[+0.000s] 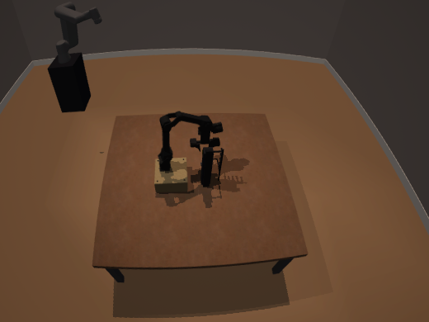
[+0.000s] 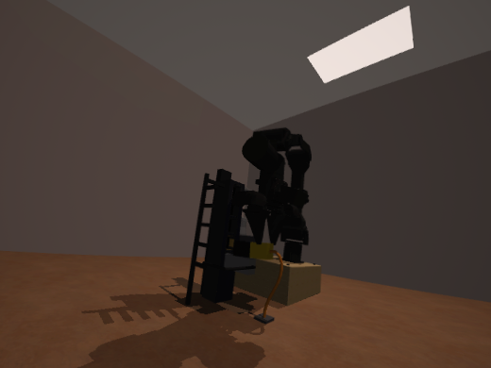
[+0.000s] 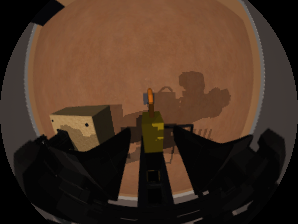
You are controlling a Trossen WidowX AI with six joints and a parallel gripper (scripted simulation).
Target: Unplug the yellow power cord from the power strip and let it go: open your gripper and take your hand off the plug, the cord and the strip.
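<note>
My gripper tip is 10 mm short of the yellow plug, 30 mm to the left of it and 10 mm above it. Round my gripper tip: foot: 10 mm to the left, 150 mm below.
</note>
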